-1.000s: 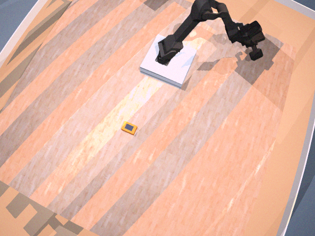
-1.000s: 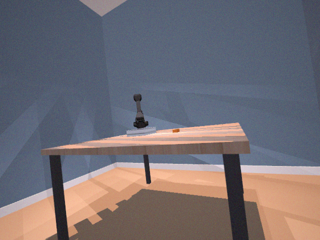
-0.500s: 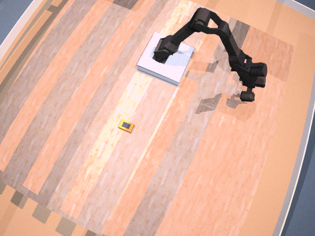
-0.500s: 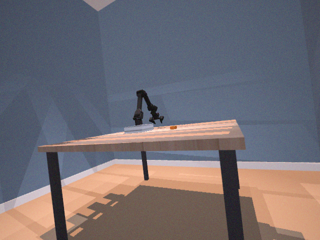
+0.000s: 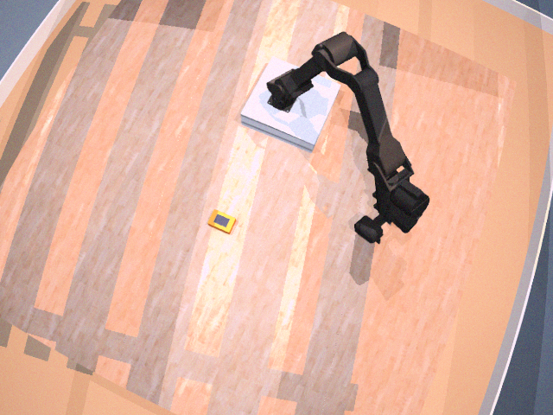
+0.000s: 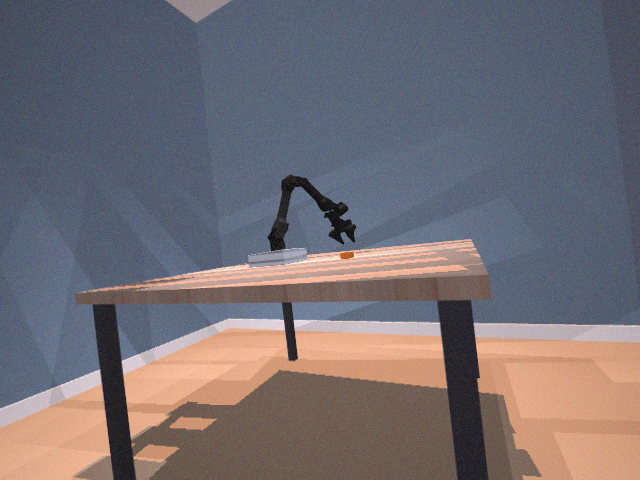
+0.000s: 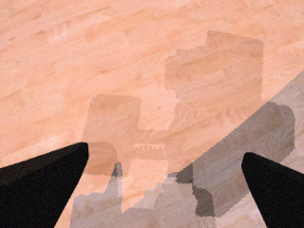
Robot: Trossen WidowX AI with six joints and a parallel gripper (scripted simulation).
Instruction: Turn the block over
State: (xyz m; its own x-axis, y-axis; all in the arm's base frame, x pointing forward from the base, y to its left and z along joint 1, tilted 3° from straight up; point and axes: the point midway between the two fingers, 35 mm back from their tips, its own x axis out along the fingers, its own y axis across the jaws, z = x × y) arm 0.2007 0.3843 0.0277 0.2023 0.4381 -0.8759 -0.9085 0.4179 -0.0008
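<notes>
Now: the orange block 15 cm ahead of my gripper tip, 40 cm to the right of it and 4 cm below it.
</notes>
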